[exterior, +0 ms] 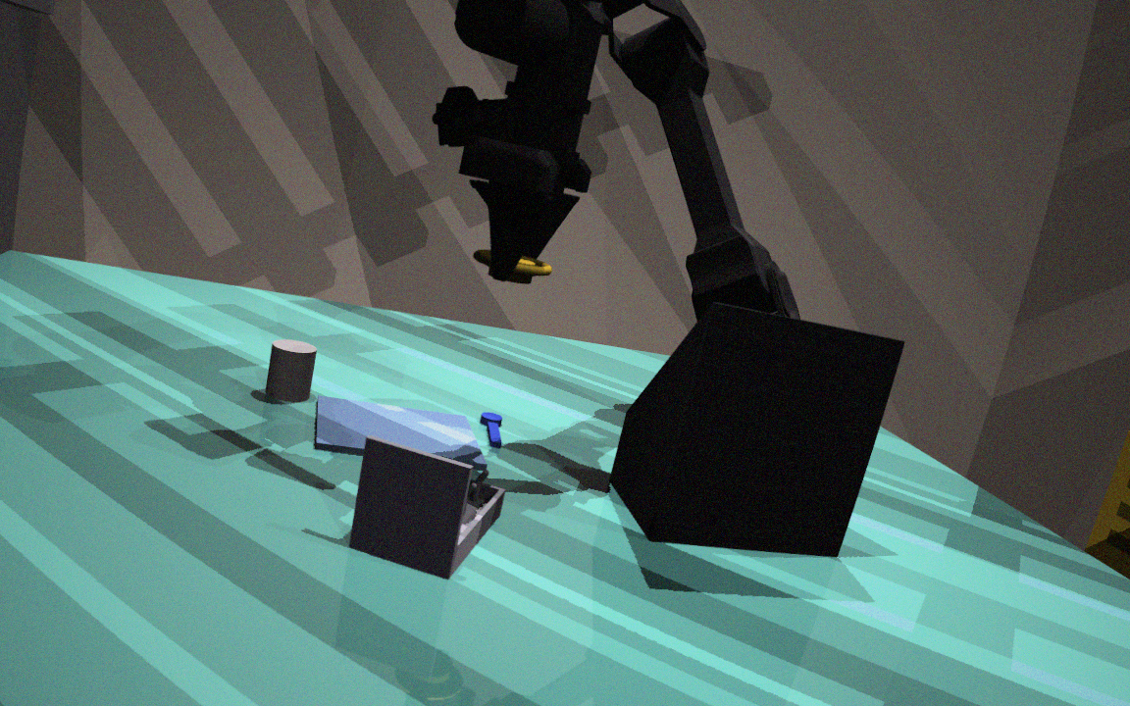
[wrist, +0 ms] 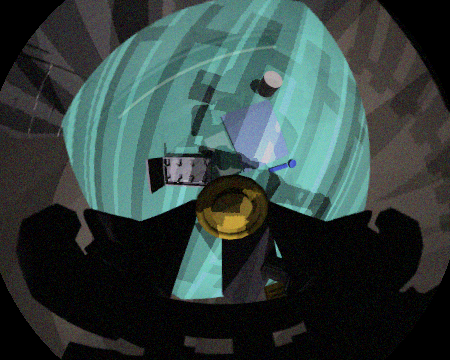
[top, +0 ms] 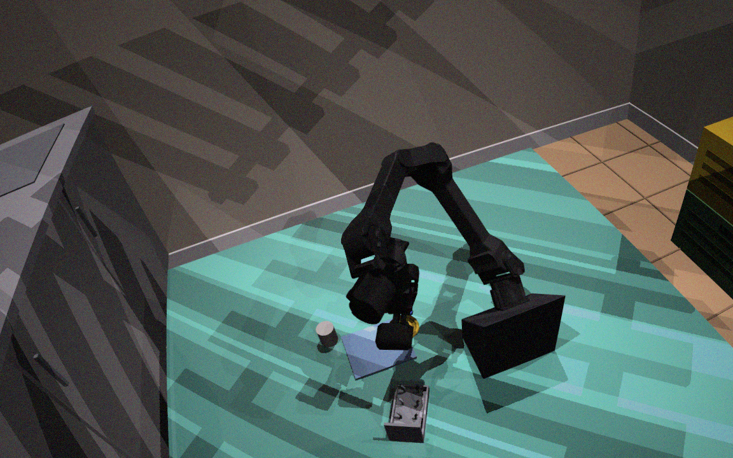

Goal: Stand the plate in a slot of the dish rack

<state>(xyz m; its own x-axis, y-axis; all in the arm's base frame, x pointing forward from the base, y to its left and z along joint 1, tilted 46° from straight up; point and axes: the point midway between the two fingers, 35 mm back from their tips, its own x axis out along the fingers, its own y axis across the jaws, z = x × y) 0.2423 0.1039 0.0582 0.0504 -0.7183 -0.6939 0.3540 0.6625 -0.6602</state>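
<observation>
The dish rack is 160 mm below my gripper tip, 90 mm to the left of it and 30 mm ahead of it. The rest, counted from my gripper tip: blue mat: 180 mm below, 100 mm to the right, 60 mm ahead; then blue spoon: 180 mm below, 160 mm to the right, 40 mm behind; then yellow plate: 10 mm above.
</observation>
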